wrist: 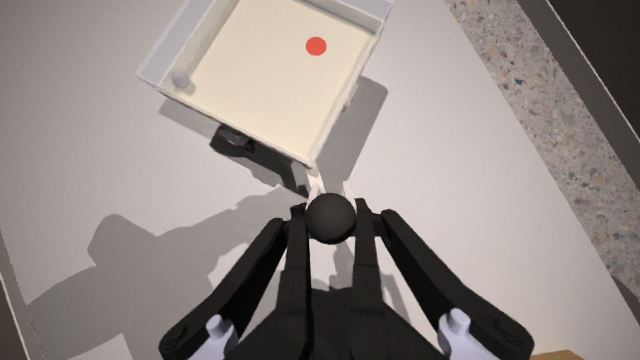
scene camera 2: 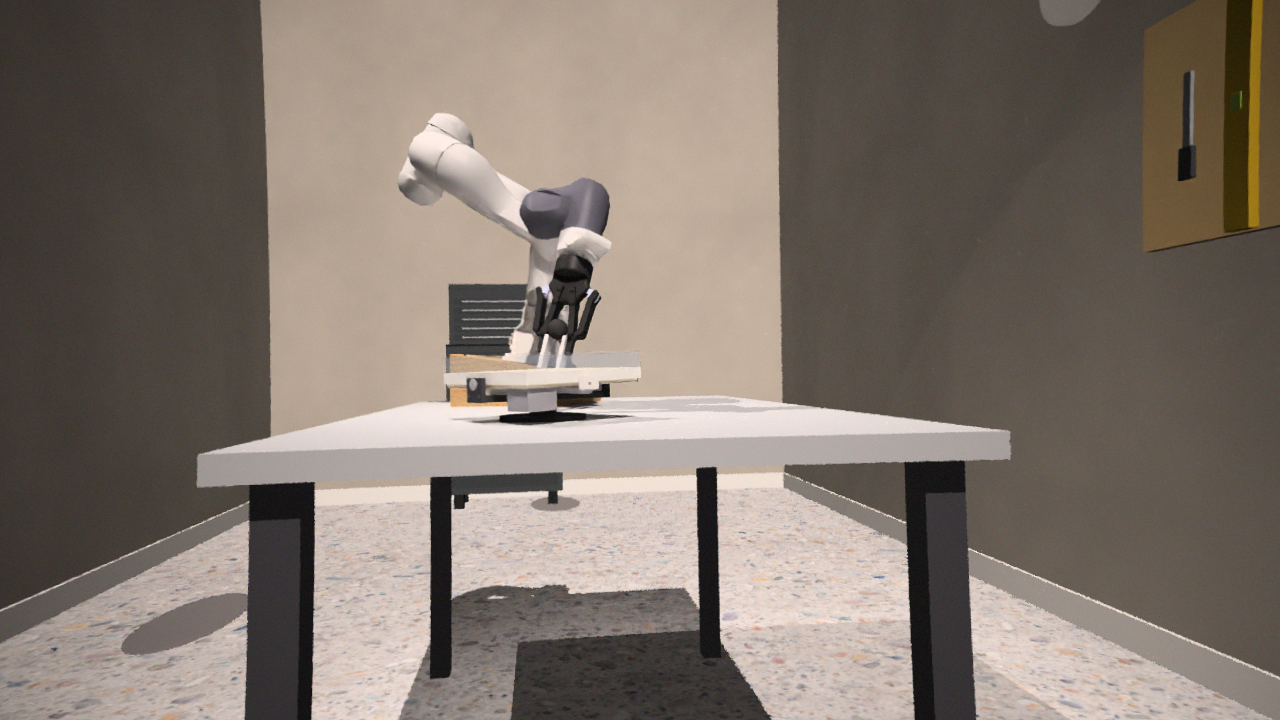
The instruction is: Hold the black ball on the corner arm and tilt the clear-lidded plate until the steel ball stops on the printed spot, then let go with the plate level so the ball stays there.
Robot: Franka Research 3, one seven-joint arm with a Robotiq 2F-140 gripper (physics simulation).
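Observation:
My gripper [scene camera 2: 558, 333] [wrist: 331, 193] is shut on the black ball [scene camera 2: 556, 328] [wrist: 331, 218], which sits between the fingertips at the end of the white corner arm [wrist: 314, 179]. The plate [scene camera 2: 528, 377] [wrist: 260, 75] is a square cream tray with raised walls, standing on a pedestal; it looks close to level, with a slight tilt in the scene view. The grey steel ball [wrist: 180, 78] lies inside, near the left corner in the wrist view. The red printed spot [wrist: 316, 46] is near the opposite upper right side, well apart from the steel ball. The steel ball does not show in the scene view.
The plate's pedestal [scene camera 2: 531, 400] stands on a white table [scene camera 2: 760, 438] [wrist: 440, 165]. A dark bracket [wrist: 232, 140] is at the plate's near side in the wrist view. A wooden block [scene camera 2: 474, 362] shows behind the plate. A dark chair [scene camera 2: 483, 308] stands behind the table.

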